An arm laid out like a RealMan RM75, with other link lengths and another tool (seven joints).
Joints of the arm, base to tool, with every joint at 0 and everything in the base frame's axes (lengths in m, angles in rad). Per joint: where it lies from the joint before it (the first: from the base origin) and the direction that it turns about. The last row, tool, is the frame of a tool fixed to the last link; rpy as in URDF.
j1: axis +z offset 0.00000 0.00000 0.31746
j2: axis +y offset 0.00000 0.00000 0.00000
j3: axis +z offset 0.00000 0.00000 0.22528
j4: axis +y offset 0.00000 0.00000 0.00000
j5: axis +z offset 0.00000 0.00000 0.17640
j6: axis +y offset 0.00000 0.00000 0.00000
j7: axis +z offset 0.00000 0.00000 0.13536
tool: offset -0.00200 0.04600 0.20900 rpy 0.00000 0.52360 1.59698
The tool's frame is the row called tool.
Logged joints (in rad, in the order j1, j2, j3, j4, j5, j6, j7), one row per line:
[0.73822, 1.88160, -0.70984, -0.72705, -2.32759, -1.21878, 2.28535]
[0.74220, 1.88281, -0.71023, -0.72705, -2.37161, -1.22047, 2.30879]
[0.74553, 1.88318, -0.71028, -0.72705, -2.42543, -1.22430, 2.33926]
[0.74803, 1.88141, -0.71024, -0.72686, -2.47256, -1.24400, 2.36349]
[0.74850, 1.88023, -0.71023, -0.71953, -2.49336, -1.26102, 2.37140]
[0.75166, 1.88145, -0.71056, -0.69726, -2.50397, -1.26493, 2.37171]
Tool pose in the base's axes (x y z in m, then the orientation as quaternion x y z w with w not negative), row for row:
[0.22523, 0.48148, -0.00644, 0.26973, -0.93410, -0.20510, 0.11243]
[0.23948, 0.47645, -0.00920, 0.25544, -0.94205, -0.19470, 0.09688]
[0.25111, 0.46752, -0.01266, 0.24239, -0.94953, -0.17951, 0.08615]
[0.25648, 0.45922, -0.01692, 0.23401, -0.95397, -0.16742, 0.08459]
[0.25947, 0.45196, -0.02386, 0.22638, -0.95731, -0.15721, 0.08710]
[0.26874, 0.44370, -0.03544, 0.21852, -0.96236, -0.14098, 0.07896]
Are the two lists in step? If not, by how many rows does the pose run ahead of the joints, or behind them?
The pose runs 1 row ahead of the joints: the pose in row i belongs to the joints in row i + 1.
